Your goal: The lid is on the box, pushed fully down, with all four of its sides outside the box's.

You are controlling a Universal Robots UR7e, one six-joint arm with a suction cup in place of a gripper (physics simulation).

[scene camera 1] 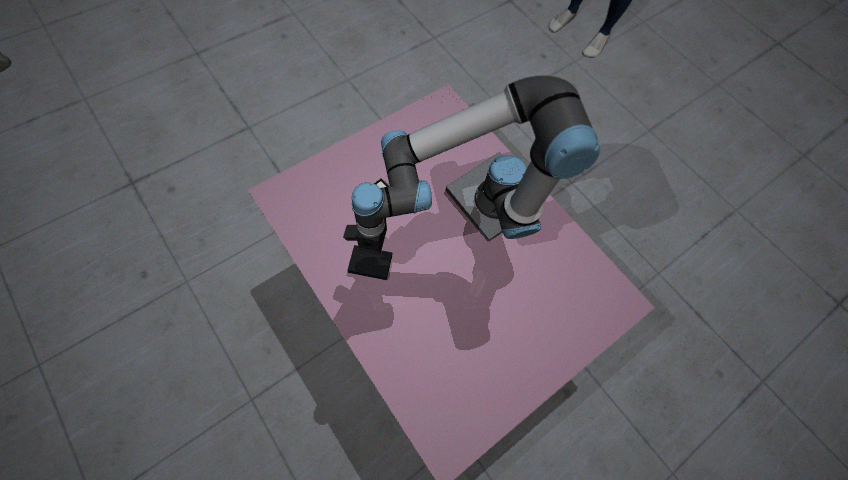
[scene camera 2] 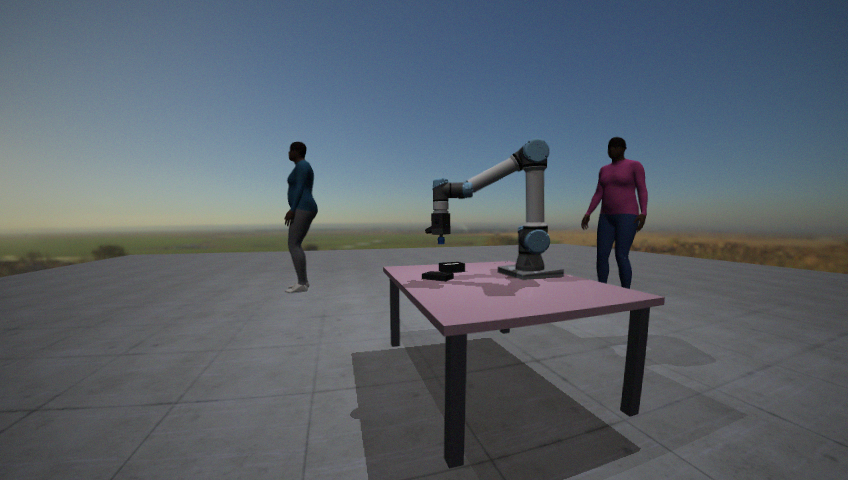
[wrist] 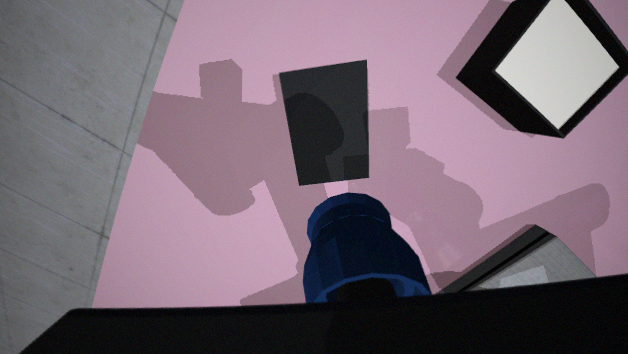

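Seen in the pictures: end effector, tool point: point(scene camera 2: 441, 243) point(wrist: 349, 230); arm's base, origin of the base link: point(scene camera 1: 495, 199) point(scene camera 2: 529, 268).
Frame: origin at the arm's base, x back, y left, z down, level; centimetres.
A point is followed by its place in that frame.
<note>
The black lid point(scene camera 1: 370, 262) @(x -49.7, y -6.5, z 0.9 cm) point(scene camera 2: 437, 275) @(x -51.1, y -3.2, z 1.2 cm) point(wrist: 334, 135) @(x -48.7, y -6.9, z 0.9 cm) lies flat on the table with its closed face up, apart from the box. The black box point(scene camera 1: 381, 184) @(x -30.0, y -28.3, z -0.4 cm) point(scene camera 2: 451, 267) @(x -36.7, y -20.8, z 0.5 cm) point(wrist: 505, 100) @(x -35.6, y -21.0, z 0.6 cm) stands open side up, with a white inside, turned at an angle to the lid. In scene camera 1 the arm hides most of the box. My gripper, a blue suction cup point(scene camera 2: 440, 240) point(wrist: 348, 207), hangs well above the table, open and holding nothing. In the wrist view it shows just below the lid's near edge. Arm parts hide the cup in scene camera 1.
The pink table point(scene camera 1: 535, 333) @(x -19.9, y 44.0, z 3.5 cm) point(scene camera 2: 535, 309) @(x -37.4, y 55.4, z 3.5 cm) carries the arm's grey base plate point(scene camera 1: 482, 166) @(x 4.8, y -13.2, z -0.5 cm) point(scene camera 2: 550, 273) @(x 5.0, y 10.7, z 1.3 cm) point(wrist: 565, 255) @(x -6.4, y -13.7, z 0.1 cm). The table's edge shows at the left in the wrist view. Two people point(scene camera 2: 302, 190) point(scene camera 2: 621, 187) stand on the floor beyond the table.
</note>
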